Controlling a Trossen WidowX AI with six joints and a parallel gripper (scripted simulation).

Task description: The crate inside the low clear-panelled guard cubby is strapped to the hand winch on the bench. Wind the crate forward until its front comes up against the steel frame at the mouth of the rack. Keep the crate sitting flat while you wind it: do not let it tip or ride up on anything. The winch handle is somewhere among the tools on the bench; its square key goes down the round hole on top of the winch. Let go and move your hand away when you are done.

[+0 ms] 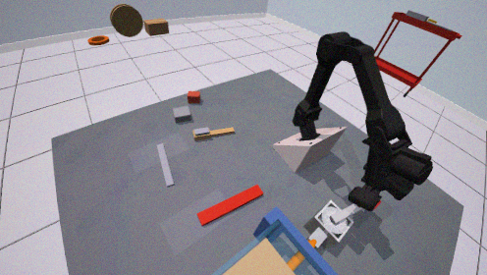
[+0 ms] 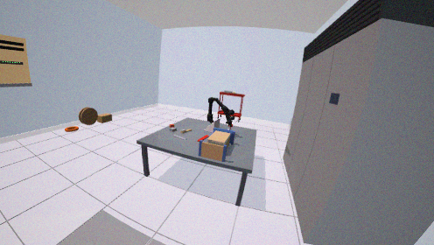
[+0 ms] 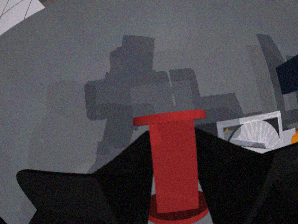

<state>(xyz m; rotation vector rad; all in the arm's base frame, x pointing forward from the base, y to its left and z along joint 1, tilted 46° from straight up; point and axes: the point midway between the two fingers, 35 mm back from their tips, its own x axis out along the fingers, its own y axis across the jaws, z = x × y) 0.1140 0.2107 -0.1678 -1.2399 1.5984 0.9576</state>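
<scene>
The winch handle lies 3 cm ahead of my gripper tip, 3 cm to the right of it and 3 cm below it. From my gripper tip the other things lie so: red knob: 2 cm to the right; hand winch: 8 cm ahead, 6 cm to the right, 10 cm below; blue frame: 25 cm ahead, 6 cm to the right, 3 cm below.
</scene>
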